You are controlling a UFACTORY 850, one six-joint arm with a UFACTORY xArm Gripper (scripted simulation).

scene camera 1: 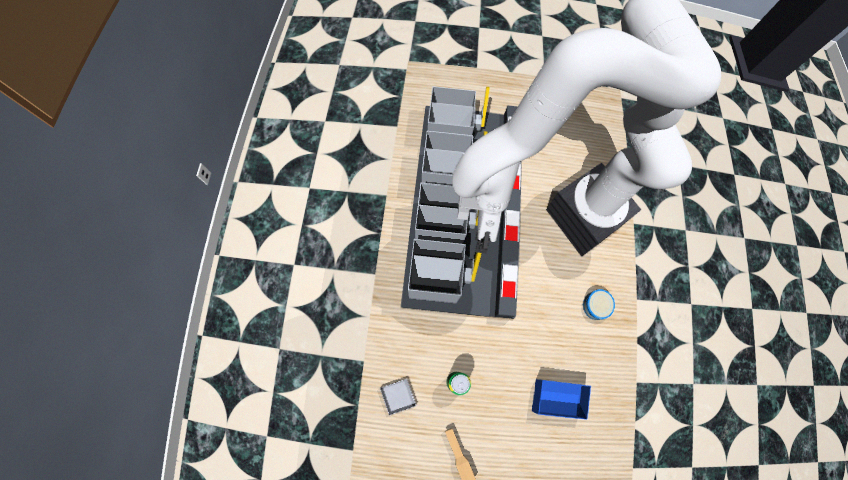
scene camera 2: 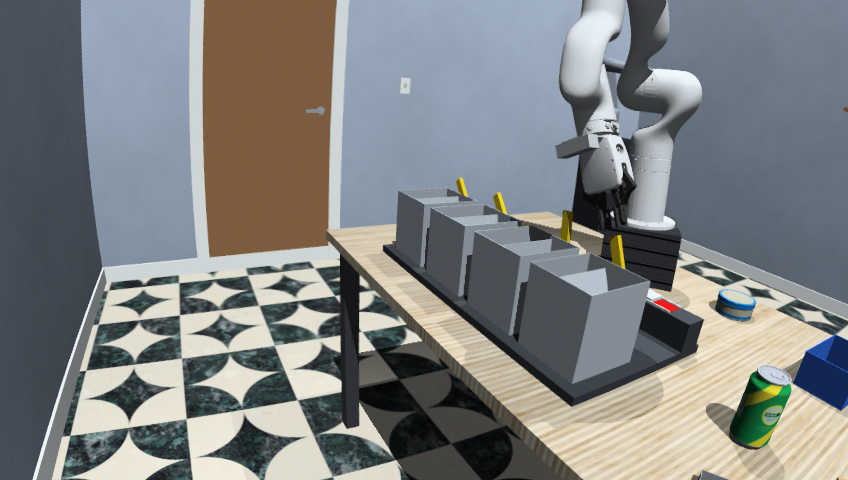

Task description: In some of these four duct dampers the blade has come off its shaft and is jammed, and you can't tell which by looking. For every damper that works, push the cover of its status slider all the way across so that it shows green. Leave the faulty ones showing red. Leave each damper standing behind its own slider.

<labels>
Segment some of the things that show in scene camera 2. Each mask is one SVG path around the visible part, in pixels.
My gripper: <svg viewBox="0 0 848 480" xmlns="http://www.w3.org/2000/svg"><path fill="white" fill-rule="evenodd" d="M616 135L601 135L604 138L598 138L598 149L580 154L581 176L584 188L582 198L589 202L594 210L597 210L600 230L612 228L610 210L606 209L606 194L612 193L614 200L613 214L615 226L625 227L628 226L625 205L628 204L630 194L637 187L626 147L622 138Z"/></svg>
A damper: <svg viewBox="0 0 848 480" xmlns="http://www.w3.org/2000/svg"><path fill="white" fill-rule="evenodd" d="M463 178L459 178L456 181L459 193L449 188L398 190L395 248L419 267L427 266L431 208L477 204L476 200L467 197Z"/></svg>
</labels>
